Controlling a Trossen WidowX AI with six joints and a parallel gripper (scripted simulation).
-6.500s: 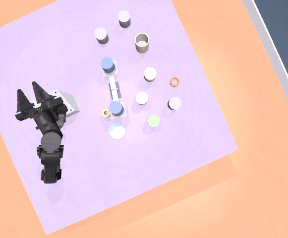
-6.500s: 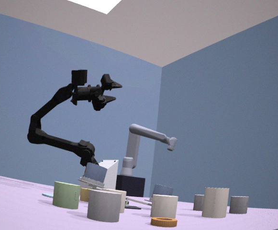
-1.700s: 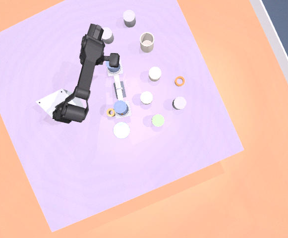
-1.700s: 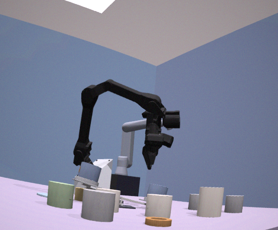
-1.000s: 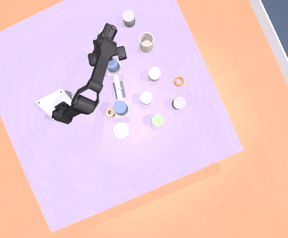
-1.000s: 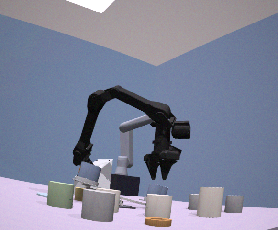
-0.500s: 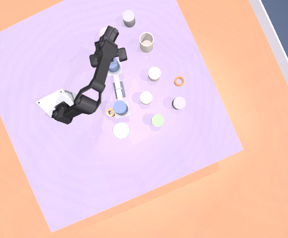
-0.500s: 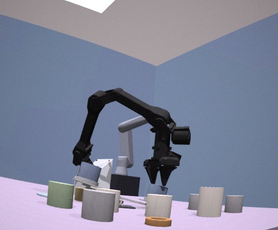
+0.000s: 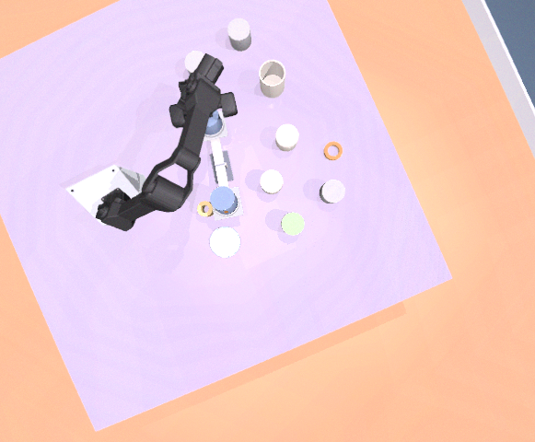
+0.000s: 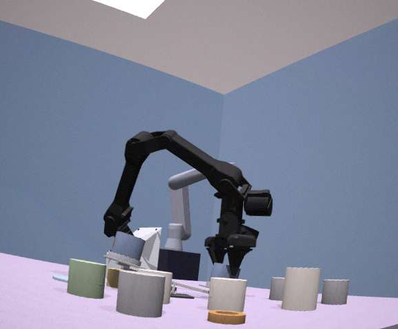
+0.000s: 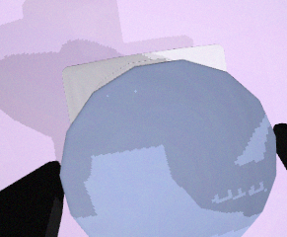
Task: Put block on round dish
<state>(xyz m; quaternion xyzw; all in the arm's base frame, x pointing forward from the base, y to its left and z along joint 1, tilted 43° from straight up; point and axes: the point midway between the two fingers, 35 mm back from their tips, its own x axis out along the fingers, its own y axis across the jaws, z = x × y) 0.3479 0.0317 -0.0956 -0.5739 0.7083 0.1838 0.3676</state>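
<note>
The pale teal block is 30 mm below my gripper tip. From my gripper tip the other things lie so: beige cup (230 mm ahead, 20 mm to the left, 30 mm below); then white balance beam (40 mm behind, 130 mm to the right, 40 mm below); then yellow ring (150 mm behind, 230 mm to the right, 40 mm below).
</note>
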